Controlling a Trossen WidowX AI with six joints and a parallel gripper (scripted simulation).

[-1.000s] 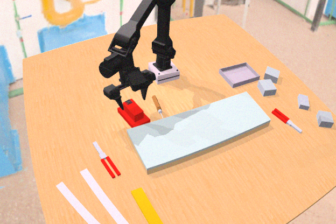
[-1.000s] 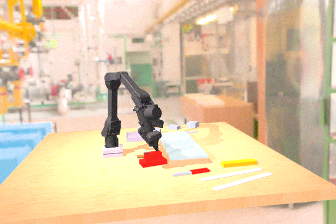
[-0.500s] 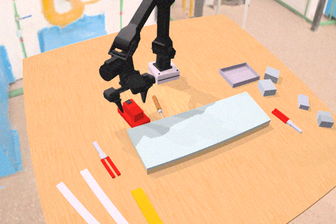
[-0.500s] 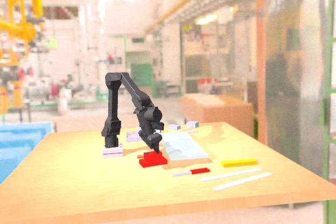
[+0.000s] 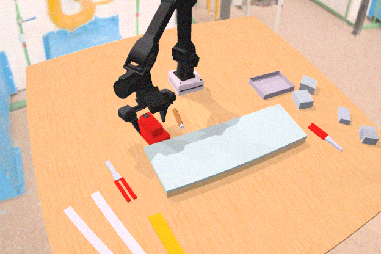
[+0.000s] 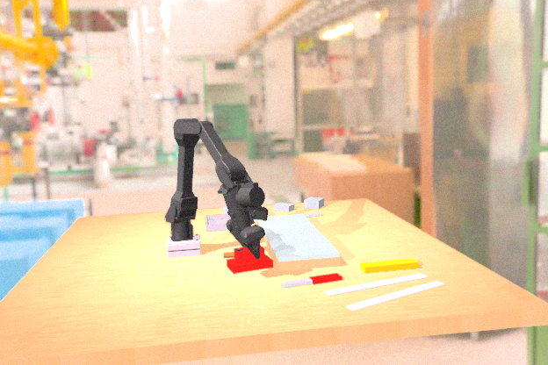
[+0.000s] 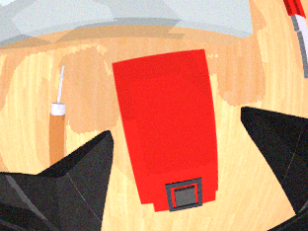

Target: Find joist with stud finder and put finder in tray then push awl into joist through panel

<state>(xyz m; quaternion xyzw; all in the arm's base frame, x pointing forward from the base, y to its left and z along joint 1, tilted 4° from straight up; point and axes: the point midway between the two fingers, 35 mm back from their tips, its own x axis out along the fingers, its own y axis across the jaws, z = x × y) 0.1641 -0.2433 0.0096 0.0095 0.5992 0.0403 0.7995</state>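
Right now my gripper tip is 3 cm past the red stud finder and 1 cm below it. Round my gripper tip: awl (1 cm ahead, 11 cm to the left, 3 cm below); then yellow strip (35 cm ahead, 17 cm to the right, 3 cm below); then lilac tray (2 cm ahead, 54 cm to the left, 2 cm below).
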